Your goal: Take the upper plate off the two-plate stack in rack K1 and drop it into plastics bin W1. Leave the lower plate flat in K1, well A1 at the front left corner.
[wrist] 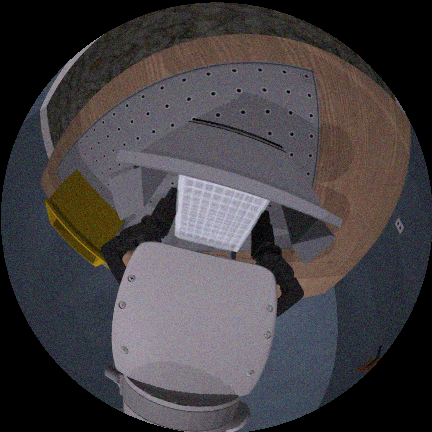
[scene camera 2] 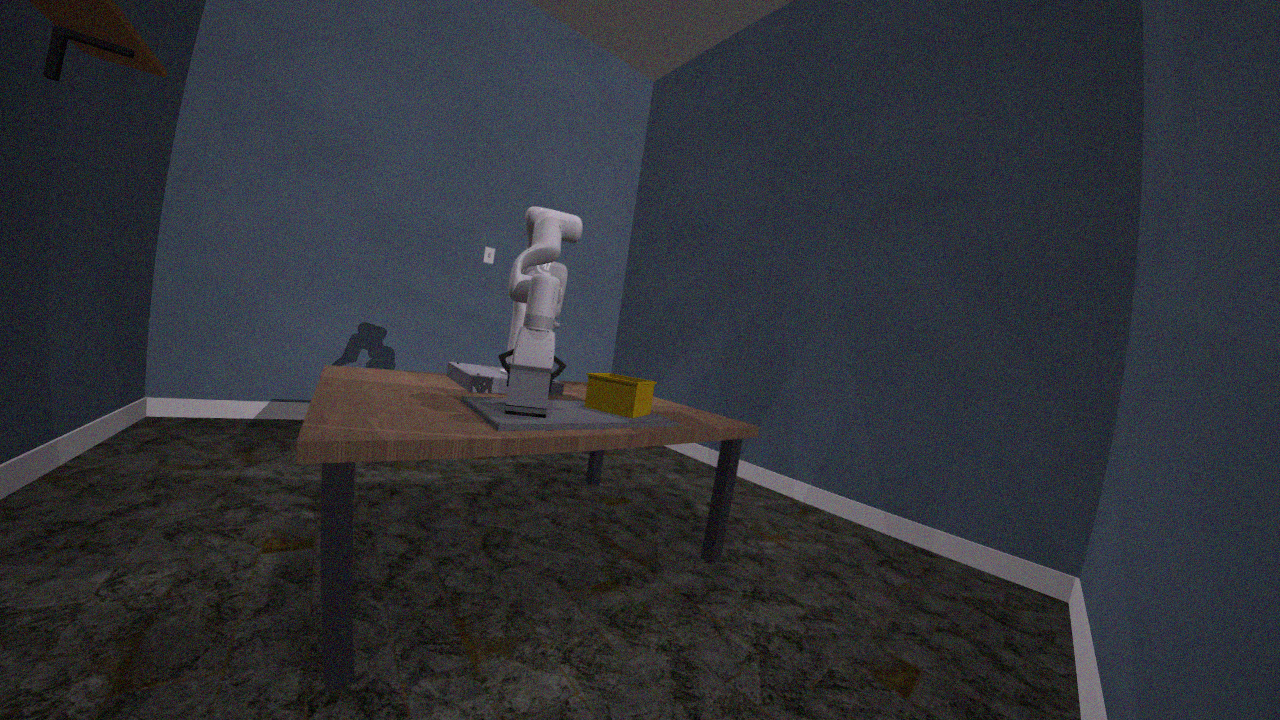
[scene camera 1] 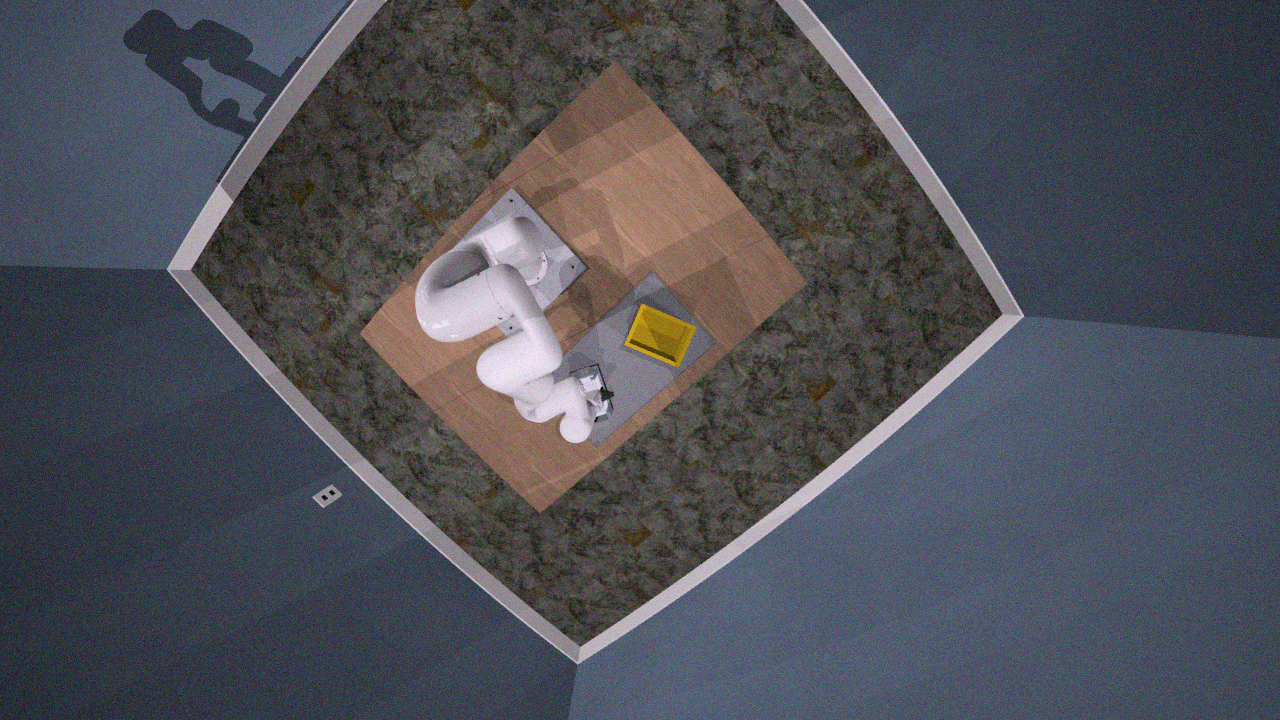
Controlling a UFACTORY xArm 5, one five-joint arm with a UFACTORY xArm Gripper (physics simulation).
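Places are measured from the arm's base along level axes (x right, y down, z ahead), in centimetres.
Pixels of known places: gripper, fingertip midpoint: (wrist: pixel 217 208).
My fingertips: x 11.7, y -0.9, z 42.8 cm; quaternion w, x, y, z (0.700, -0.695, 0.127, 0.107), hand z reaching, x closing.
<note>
Behind a point stands the place of what it marks.
Rack K1 (scene camera 2: pixel 528 394) {z 49.6, x 14.2, y -1.6 cm} (wrist: pixel 150 161) {z 51.3, x 11.5, y -8.3 cm} is a grey holder with a tall front panel. A pale plate with a grid of wells (wrist: pixel 212 215) {z 42.5, x 11.3, y -1.6 cm} shows behind its top edge in the wrist view. My gripper (scene camera 1: pixel 597 394) {z 42.8, x 11.7, y -0.9 cm} (wrist: pixel 217 208) {z 42.8, x 11.7, y -0.9 cm} points down over the rack, its black fingers along two opposite sides of the plate. It looks shut on the upper plate, with the fingers wide apart. The lower plate and its well A1 are hidden. Plastics bin W1 (scene camera 1: pixel 660 334) {z 42.1, x -17.2, y 3.0 cm} (scene camera 2: pixel 619 394) {z 46.7, x -13.4, y -2.2 cm} (wrist: pixel 85 215) {z 43.3, x -11.7, y -1.8 cm}, an open yellow box, stands beside the rack; no plate shows in it in the overhead view.
The rack and bin stand on a grey perforated board (scene camera 1: pixel 651 288) {z 29.4, x -24.0, y 3.5 cm} (wrist: pixel 240 80) {z 55.2, x 15.1, y 3.5 cm} on the wooden table (scene camera 1: pixel 680 188) {z 11.8, x -49.8, y 4.9 cm} (scene camera 2: pixel 384 420) {z 51.0, x 44.3, y 4.8 cm}. The arm's grey base plate (scene camera 1: pixel 563 268) {z 8.1, x -7.6, y 0.2 cm} lies farther back. The table's front edge is close beyond the board.
</note>
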